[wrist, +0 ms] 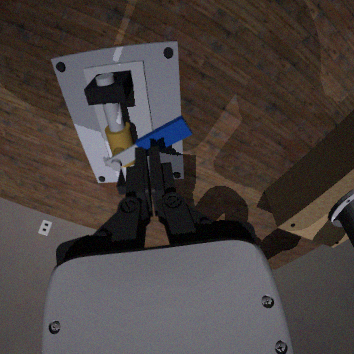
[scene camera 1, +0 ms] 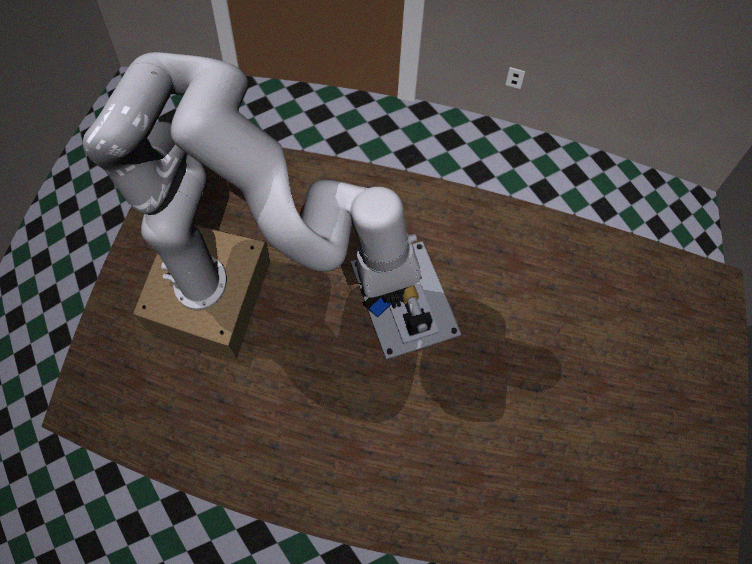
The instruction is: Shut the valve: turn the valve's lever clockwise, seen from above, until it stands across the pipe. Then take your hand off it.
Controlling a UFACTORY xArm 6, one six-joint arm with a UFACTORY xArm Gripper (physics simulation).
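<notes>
The valve's lever has a blue grip that sticks out sideways from the brass valve body. The lever stands roughly across the grey pipe; its exact angle is hard to tell. The pipe's end sits in a black block on a grey base plate. My gripper is shut and empty. Its fingertips overlap the inner end of the blue grip in the wrist view; whether they touch it is unclear. The fingers hide part of the lever.
The robot's light wooden pedestal stands to the left of the valve in the scene view. The valve's plate lies on the brown wooden table. The arm reaches over the table from the pedestal.
</notes>
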